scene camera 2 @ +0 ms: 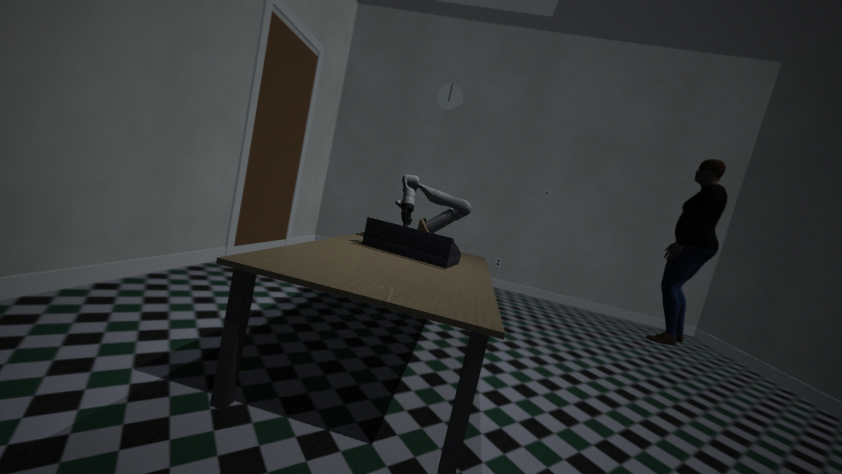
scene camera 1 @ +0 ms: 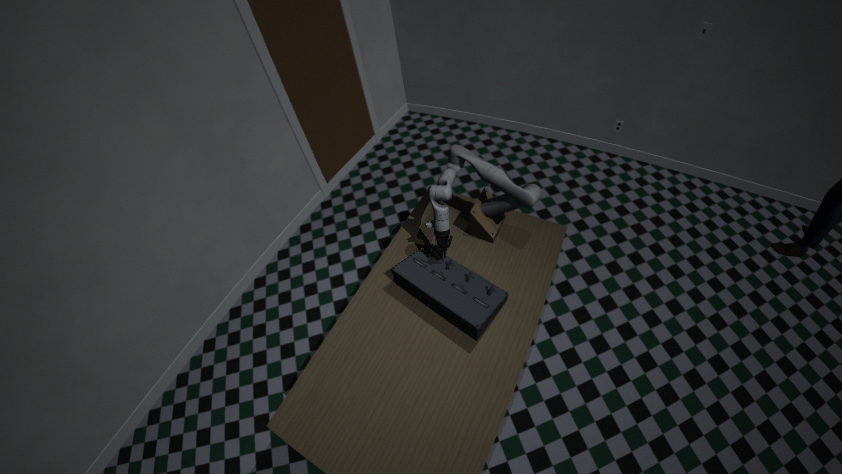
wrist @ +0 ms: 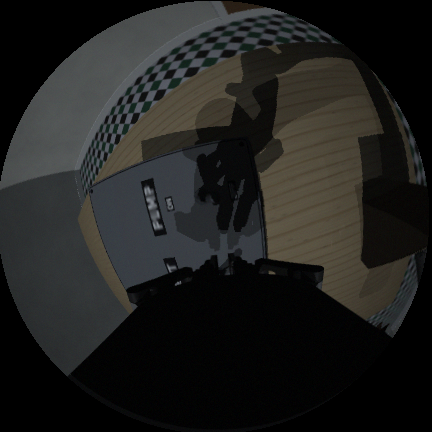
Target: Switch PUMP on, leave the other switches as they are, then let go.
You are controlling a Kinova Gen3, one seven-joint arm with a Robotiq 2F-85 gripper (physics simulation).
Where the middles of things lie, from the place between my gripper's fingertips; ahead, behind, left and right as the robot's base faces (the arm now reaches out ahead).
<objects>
My hand is 110 mm short of the dark grey switch panel (scene camera 1: pixel 466 304), 80 mm to the right of it and 40 mm above it.
</objects>
